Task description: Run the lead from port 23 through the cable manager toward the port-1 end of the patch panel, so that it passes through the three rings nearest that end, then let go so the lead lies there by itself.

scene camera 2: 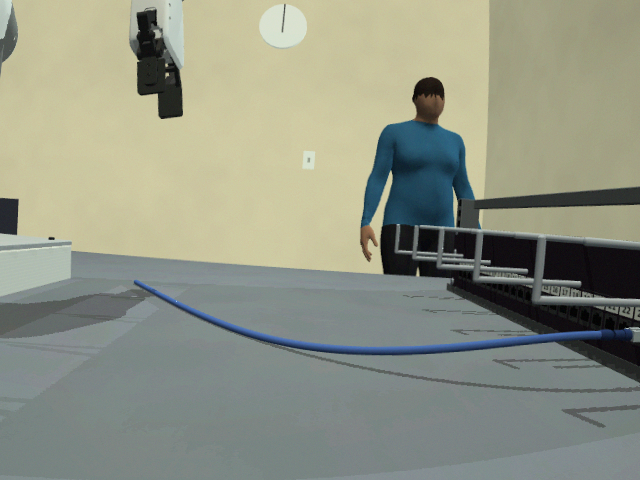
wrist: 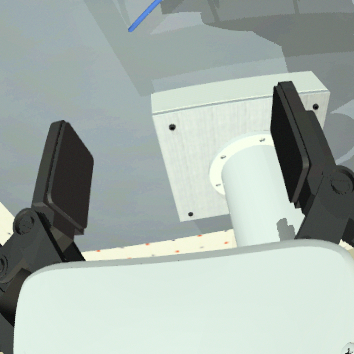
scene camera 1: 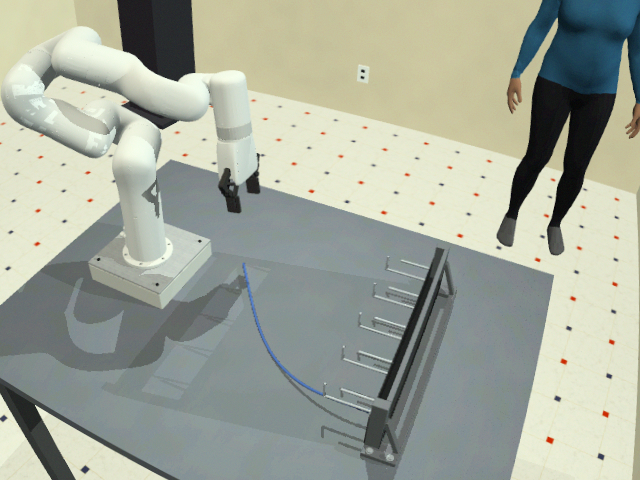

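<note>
The blue lead (scene camera 1: 263,338) (scene camera 2: 377,350) (wrist: 145,15) curves from its plug (scene camera 2: 633,334) at the patch panel (scene camera 1: 413,330) to a free end near the robot base. Numbers on the panel rise toward the plug, so the port-1 end is the far end. Several grey open wire rings stick out along the panel; the ring nearest the plug (scene camera 1: 347,404) (scene camera 2: 539,268) stands above the lead in scene camera 2's view. The lead's long part lies outside the rings. My gripper (scene camera 1: 243,198) (scene camera 2: 161,98) (wrist: 172,120) is open and empty, high above the table, away from the lead.
The robot's pale square base (scene camera 1: 149,273) (wrist: 192,150) stands on the grey table (scene camera 1: 310,227). The panel's end bracket (scene camera 1: 376,428) stands at the near end of the rings. A person (scene camera 1: 573,67) (scene camera 2: 423,170) stands beyond the table.
</note>
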